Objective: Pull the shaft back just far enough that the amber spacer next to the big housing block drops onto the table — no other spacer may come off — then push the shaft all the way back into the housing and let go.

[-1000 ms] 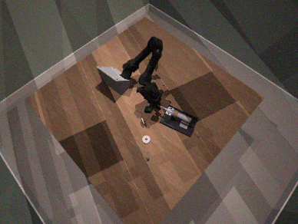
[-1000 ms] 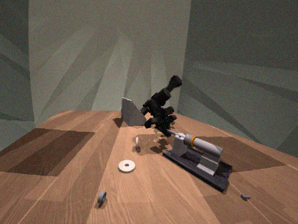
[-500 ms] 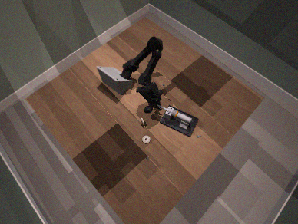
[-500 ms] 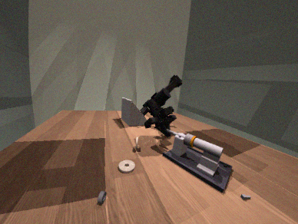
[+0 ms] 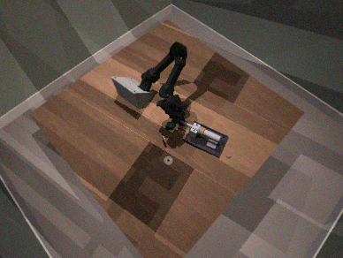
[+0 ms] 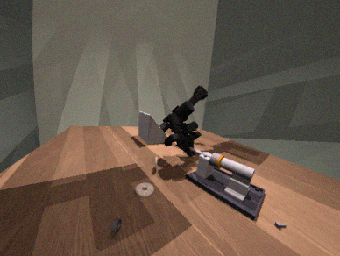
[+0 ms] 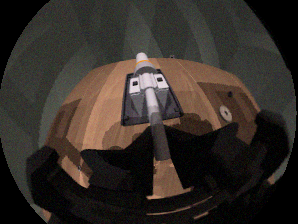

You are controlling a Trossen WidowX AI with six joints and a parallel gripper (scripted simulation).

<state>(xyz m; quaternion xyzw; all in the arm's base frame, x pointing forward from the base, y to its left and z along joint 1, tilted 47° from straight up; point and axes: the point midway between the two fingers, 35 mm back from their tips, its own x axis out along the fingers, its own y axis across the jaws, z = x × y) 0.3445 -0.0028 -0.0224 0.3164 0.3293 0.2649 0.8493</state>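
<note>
My gripper tip is 40 mm short of the shaft, 20 mm below it and 10 mm to the right of it. From my gripper tip the other things lie so: amber spacer 110 mm ahead, 30 mm to the left, 20 mm above; then small dark ring 310 mm to the right, 160 mm ahead, 40 mm below.
</note>
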